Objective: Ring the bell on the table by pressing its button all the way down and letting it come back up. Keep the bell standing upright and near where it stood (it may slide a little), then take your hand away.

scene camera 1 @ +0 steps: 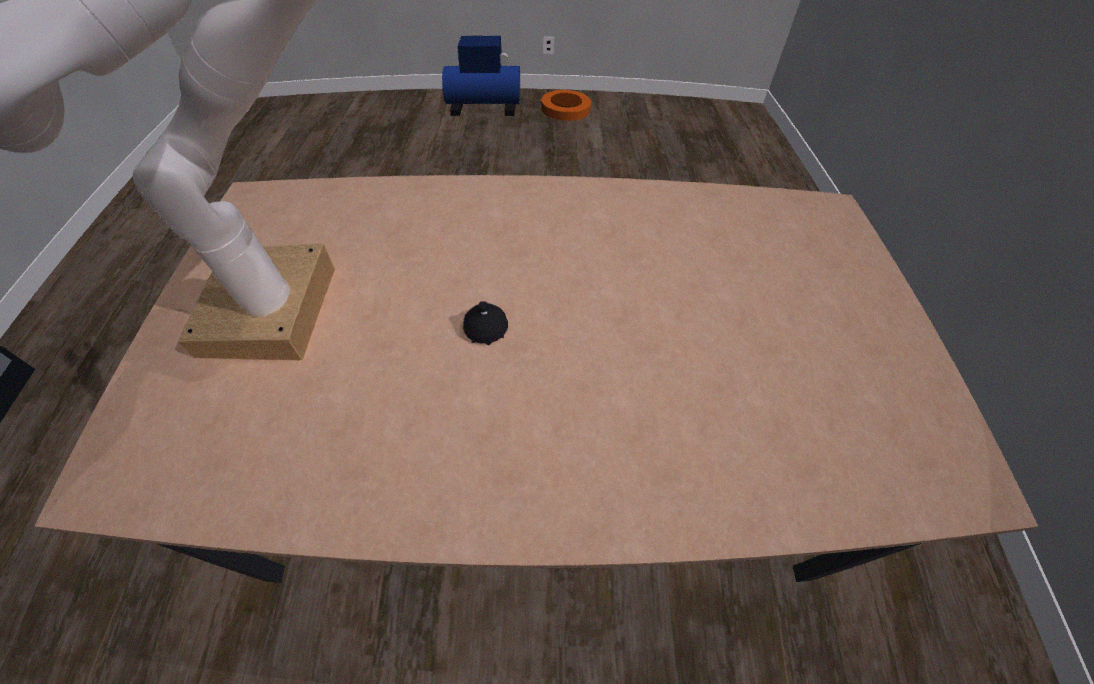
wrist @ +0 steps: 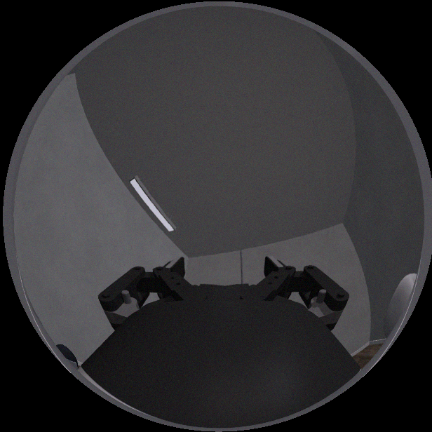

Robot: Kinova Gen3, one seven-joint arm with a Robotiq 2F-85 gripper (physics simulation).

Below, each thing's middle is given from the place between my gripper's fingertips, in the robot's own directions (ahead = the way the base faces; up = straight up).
Scene:
I see my gripper 780 mm above the black domed bell (scene camera 1: 488,327), 390 mm short of it and 100 mm to the right of it.

